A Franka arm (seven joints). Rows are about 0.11 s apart.
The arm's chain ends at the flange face. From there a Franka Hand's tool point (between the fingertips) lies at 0.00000 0.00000 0.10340 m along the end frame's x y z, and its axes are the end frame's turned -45 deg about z.
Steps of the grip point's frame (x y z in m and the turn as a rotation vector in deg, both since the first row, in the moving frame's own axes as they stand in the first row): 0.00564, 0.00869, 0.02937, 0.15, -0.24, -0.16; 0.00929, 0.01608, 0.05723, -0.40, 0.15, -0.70; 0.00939, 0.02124, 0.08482, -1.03, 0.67, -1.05; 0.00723, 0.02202, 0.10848, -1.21, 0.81, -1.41; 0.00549, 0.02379, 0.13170, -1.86, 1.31, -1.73; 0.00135, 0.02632, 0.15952, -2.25, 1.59, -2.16
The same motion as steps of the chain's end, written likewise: 0.01063, 0.00204, 0.02937, -0.06, -0.28, -0.16; 0.01724, 0.00449, 0.05723, -0.18, 0.39, -0.70; 0.01949, 0.00794, 0.08484, -0.25, 1.20, -1.05; 0.01810, 0.00998, 0.10851, -0.28, 1.43, -1.41; 0.01665, 0.01230, 0.13178, -0.39, 2.24, -1.73; 0.01465, 0.01691, 0.15964, -0.47, 2.72, -2.16
